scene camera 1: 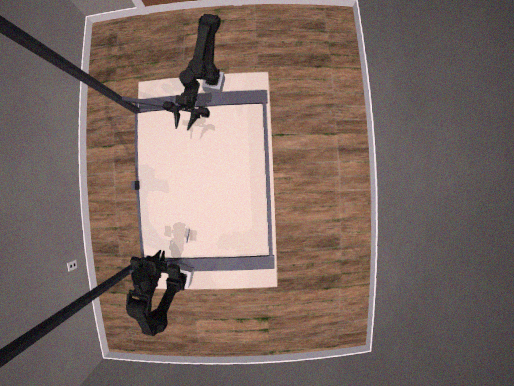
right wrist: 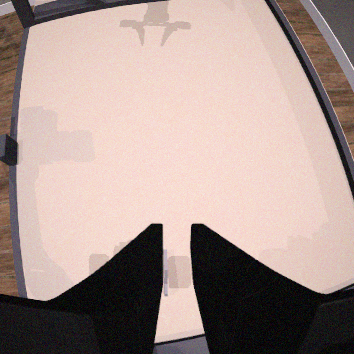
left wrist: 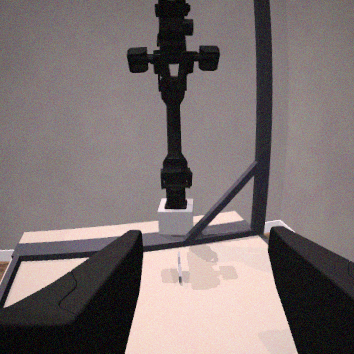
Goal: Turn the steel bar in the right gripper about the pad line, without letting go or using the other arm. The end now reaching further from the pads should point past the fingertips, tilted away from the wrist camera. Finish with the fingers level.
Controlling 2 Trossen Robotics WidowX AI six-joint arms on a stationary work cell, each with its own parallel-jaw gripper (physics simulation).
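Where they show: left gripper, fingertip midpoint: [scene camera 1: 181,129] [left wrist: 206,240]; right gripper, fingertip midpoint: [scene camera 1: 162,250] [right wrist: 176,234] [left wrist: 174,89]; left arm's base, origin of the base link: [scene camera 1: 212,79]; right arm's base, origin of the base link: [scene camera 1: 180,278] [left wrist: 175,204].
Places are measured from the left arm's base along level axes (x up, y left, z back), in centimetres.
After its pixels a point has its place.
Observation:
The steel bar [scene camera 1: 187,234] {x -4.6, y 2.4, z -84.5 cm} is a thin pale strip lying flat on the cream table top, near the end where the right arm stands. It also shows in the left wrist view [left wrist: 179,267] {x -4.5, y 2.3, z -83.7 cm}. In the right wrist view the bar [right wrist: 165,272] {x -4.0, y 2.5, z -85.3 cm} lies on the table far below, seen through the narrow gap between the fingers. My right gripper [scene camera 1: 157,254] {x 35.9, y 2.4, z -83.2 cm} is raised above the table's edge, its fingers [right wrist: 177,225] {x 35.9, y 2.4, z -83.2 cm} nearly together with nothing between them. My left gripper [scene camera 1: 184,122] {x 31.6, y 0.0, z -35.2 cm} hovers at the far end of the table, and its fingers [left wrist: 206,233] {x 31.6, y 0.0, z -35.2 cm} are half open and empty.
A dark grey frame [scene camera 1: 267,172] {x -5.9, y 38.4, z -43.3 cm} runs around the cream table top, with slanted struts at the left [scene camera 1: 98,86] {x 35.3, y -39.9, z -22.9 cm}. White base blocks [left wrist: 175,215] {x 0.4, y 3.6, z -102.7 cm} carry the arms. Wood floor surrounds the table.

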